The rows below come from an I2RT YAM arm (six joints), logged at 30 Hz.
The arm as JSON. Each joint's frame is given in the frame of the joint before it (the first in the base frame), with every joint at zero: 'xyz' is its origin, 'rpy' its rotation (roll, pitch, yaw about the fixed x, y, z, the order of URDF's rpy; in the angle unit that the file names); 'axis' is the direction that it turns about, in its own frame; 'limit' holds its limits. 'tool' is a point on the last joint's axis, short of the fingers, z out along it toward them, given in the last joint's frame.
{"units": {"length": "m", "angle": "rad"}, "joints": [
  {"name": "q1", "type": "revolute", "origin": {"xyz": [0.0, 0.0, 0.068], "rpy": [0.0, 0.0, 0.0]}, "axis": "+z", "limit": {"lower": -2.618, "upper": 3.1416}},
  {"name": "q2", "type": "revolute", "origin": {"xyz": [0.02, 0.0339, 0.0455], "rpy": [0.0, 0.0, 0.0]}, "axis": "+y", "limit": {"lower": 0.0, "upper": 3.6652}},
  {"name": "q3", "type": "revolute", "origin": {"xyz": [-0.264, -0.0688, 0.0], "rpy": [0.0, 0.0, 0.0]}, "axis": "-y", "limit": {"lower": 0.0, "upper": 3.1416}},
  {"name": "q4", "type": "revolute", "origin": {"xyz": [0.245, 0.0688, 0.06], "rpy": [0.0, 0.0, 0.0]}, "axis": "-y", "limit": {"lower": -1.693, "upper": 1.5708}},
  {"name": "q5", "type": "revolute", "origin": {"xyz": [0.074, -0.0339, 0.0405], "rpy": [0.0, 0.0, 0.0]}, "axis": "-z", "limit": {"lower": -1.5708, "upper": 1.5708}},
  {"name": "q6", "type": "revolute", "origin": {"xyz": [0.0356, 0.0, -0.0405], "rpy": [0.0, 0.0, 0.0]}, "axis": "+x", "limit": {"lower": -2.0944, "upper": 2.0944}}
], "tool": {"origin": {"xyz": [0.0, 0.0, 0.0], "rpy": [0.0, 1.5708, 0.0]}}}
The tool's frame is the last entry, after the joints.
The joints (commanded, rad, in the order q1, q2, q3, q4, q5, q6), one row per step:
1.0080 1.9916 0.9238 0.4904 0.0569 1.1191
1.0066 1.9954 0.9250 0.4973 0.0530 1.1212
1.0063 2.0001 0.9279 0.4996 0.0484 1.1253
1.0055 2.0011 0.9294 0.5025 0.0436 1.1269
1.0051 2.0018 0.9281 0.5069 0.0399 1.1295
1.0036 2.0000 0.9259 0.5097 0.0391 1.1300
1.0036 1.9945 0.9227 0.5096 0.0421 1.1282
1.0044 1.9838 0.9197 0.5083 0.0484 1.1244
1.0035 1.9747 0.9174 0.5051 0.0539 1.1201
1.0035 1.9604 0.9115 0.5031 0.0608 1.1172
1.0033 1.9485 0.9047 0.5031 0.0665 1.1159
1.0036 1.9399 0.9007 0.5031 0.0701 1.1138
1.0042 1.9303 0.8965 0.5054 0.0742 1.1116
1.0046 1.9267 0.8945 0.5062 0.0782 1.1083
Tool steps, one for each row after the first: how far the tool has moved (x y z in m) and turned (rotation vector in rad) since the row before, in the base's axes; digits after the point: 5 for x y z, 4 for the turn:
0.00071 0.00037 -0.00046 0.0058 0.0009 0.0007
0.00041 0.00073 -0.00078 0.0038 0.0046 0.0013
0.00041 0.00038 0.00028 0.0050 0.0015 0.0024
-0.00001 -0.00006 -0.00020 0.0044 0.0022 0.0013
0.00028 -0.00061 0.00035 0.0025 -0.0006 -0.0011
-0.00032 -0.00070 0.00120 0.0001 -0.0038 -0.0016
-0.00050 -0.00062 0.00306 0.0017 -0.0089 -0.0025
0.00006 -0.00093 0.00246 -0.0007 -0.0073 -0.0033
-0.00065 -0.00147 0.00352 0.0020 -0.0085 -0.0044
-0.00068 -0.00159 0.00255 0.0021 -0.0061 -0.0044
-0.00054 -0.00087 0.00207 0.0018 -0.0055 -0.0017
-0.00060 -0.00078 0.00259 0.0042 -0.0074 -0.0018
-0.00027 -0.00040 0.00085 -0.0008 -0.0053 -0.0014

